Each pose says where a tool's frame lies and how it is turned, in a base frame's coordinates. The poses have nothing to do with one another.
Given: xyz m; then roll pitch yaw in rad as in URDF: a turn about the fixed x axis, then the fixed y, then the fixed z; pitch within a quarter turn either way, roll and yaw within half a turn.
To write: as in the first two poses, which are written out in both.
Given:
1: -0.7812 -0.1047 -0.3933 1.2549 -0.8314 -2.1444
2: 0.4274 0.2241 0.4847 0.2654 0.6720 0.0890
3: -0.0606 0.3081 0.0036 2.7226 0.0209 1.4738
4: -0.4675 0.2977 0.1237 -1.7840 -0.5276 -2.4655
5: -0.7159 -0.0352 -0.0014 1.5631 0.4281 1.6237
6: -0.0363 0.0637 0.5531 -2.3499 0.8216 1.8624
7: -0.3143 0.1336 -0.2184 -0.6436 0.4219 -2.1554
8: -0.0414 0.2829 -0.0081 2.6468 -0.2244 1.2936
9: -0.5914 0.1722 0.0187 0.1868 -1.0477 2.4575
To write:
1: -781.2 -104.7 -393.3 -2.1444 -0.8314 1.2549
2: 427.4 224.1 484.7 0.0890 0.6720 0.2654
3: -60.6 308.1 3.6 1.4738 0.0209 2.7226
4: -467.5 297.7 123.7 -2.4655 -0.5276 -1.7840
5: -715.9 -35.2 -1.4 1.6237 0.4281 1.5631
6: -36.3 63.7 553.1 1.8624 0.8216 -2.3499
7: -314.3 133.6 -218.4 -2.1554 0.4219 -0.6436
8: -41.4 282.9 -8.1 1.2936 -0.2244 2.6468
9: -591.4 172.2 18.7 2.4575 -1.0477 0.1868
